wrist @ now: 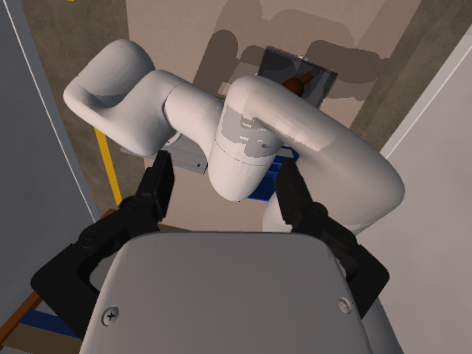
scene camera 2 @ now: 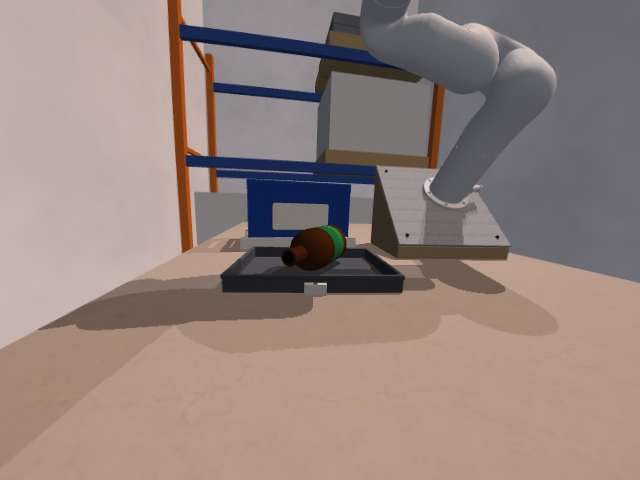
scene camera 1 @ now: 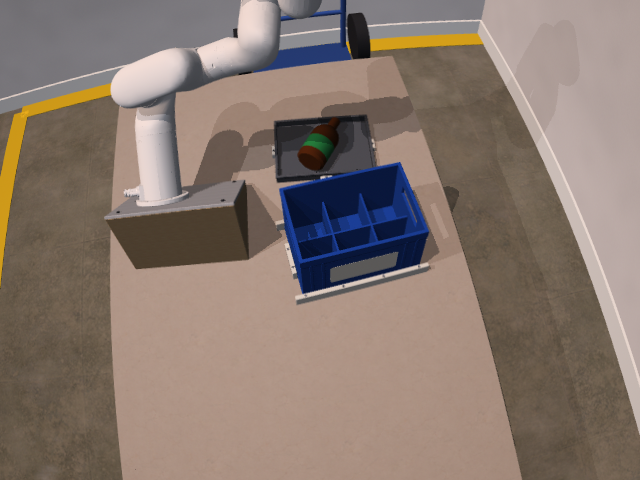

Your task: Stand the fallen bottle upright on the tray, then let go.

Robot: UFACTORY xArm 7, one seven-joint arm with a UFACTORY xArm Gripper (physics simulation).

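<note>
A brown bottle with a green band lies on its side in the dark tray. In scene camera 1 its neck points to the back right and rests at the tray's rear rim; in scene camera 2 the neck points toward the camera. In the wrist view the arm hides the bottle's lower part. My gripper is open and empty, high above the table and well away from the bottle. The gripper does not show in either scene view.
A blue divided crate stands beside the tray, with white rails around it. The arm's base block stands to the left in scene camera 1. A blue hand cart stands behind the table. My own arm crosses the wrist view.
</note>
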